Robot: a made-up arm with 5 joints.
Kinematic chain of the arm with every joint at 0, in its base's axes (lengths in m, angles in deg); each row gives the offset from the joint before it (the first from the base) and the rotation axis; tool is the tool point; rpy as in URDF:
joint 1: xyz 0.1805 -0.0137 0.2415 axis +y
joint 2: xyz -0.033 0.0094 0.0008 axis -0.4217 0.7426 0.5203
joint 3: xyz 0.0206 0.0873 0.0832 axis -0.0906 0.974 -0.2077
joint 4: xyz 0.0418 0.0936 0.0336 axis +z
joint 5: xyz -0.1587 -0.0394 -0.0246 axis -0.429 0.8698 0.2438
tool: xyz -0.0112 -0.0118 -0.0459 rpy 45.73 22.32 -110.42
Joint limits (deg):
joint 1: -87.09..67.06
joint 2: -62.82..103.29
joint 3: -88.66..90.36
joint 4: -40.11..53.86
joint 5: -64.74..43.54
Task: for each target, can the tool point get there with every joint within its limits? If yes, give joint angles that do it. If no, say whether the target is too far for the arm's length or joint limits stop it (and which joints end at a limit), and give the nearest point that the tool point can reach.
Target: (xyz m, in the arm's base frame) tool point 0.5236 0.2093 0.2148
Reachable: no: joint limits stop it (at a limit: joint 1, joint 3, joint 4, joint 5) | nearest point 0.3963 0.2330 0.3517 | short by 0.188 m
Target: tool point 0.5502 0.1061 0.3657
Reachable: no: joint limits stop it (at a limit: joint 1, joint 3, joint 4, joint 5) | nearest point 0.4189 0.1724 0.4158 | short by 0.155 m
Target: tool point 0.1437 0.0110 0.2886
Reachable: yes | joints 25.02 -7.21 -29.50 37.32 27.92
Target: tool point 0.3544 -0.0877 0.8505
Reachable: no: too far | nearest point 0.2572 0.0843 0.5103 | short by 0.393 m
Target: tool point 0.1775 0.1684 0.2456
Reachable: yes | joints 53.75 -21.65 -67.44 -15.05 -40.31
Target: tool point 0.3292 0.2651 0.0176
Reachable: no: joint limits stop it (at a limit: joint 1, joint 3, joint 4) | nearest point 0.2717 0.1825 0.0777 | short by 0.117 m
